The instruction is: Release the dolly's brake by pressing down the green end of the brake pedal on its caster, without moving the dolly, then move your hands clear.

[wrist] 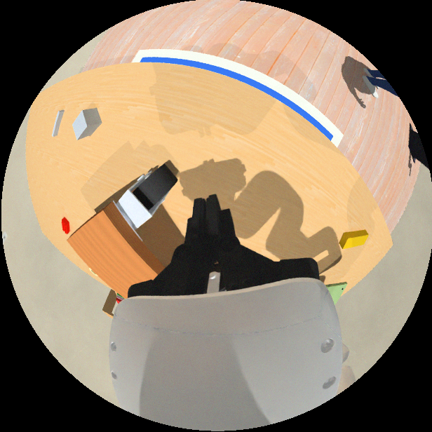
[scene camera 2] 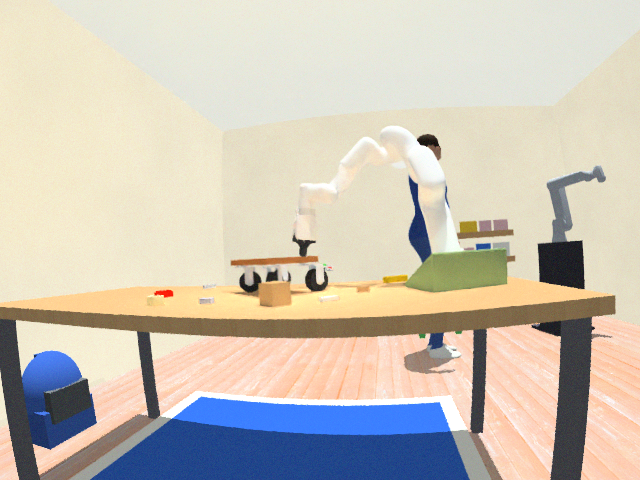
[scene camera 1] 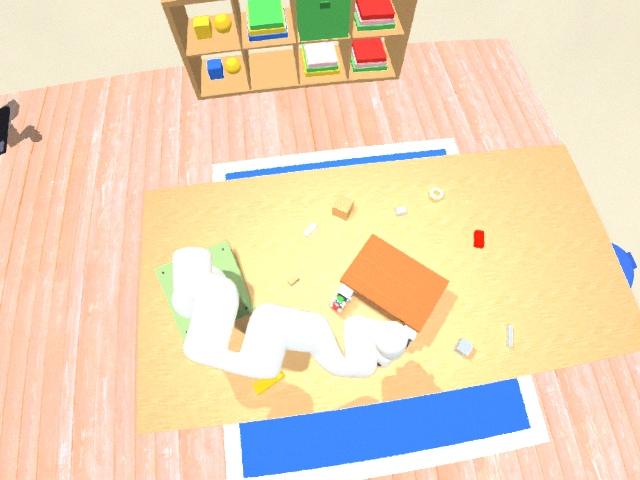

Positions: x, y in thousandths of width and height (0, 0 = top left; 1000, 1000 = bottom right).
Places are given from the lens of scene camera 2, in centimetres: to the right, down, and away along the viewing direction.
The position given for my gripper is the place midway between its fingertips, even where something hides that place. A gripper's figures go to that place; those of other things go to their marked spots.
my gripper (scene camera 2: 473, 534): -7, 7, 146
dolly (scene camera 2: 495, 582): -1, 14, 119
wooden cube (scene camera 2: 424, 614): -12, 14, 85
The marked spots on the dolly and the wooden cube are 36 cm apart.
